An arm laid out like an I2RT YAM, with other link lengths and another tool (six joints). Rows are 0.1 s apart.
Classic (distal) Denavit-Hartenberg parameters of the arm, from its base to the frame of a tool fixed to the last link. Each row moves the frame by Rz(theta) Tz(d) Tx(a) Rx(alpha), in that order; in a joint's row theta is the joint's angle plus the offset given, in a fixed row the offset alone. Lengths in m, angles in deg.
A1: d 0.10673, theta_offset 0, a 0.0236, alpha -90
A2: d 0, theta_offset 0, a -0.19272, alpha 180
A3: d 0, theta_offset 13.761, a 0.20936, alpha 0
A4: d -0.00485, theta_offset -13.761, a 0.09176, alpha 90
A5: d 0.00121, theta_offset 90, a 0, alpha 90
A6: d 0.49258, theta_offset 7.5, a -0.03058, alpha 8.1
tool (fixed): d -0.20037, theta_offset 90, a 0, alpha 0
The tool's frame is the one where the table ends.
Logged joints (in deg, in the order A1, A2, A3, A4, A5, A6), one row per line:
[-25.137 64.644 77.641 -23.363 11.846 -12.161]
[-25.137 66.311 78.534 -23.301 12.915 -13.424]
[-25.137 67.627 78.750 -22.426 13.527 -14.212]
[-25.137 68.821 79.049 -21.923 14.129 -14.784]
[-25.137 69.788 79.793 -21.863 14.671 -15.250]
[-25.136 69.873 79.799 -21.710 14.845 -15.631]
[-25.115 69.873 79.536 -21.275 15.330 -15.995]
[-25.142 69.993 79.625 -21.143 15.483 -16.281]
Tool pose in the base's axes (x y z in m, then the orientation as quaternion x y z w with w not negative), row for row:
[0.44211 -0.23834 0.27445 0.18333 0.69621 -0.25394 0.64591]
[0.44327 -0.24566 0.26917 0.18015 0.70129 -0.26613 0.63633]
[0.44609 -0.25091 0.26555 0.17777 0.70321 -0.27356 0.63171]
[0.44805 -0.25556 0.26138 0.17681 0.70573 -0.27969 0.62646]
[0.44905 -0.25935 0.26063 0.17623 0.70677 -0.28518 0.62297]
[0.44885 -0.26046 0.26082 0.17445 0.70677 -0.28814 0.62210]
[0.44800 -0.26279 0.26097 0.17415 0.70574 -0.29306 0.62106]
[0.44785 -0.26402 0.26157 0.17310 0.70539 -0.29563 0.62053]
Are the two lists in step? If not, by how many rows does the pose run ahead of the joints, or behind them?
They are in step.
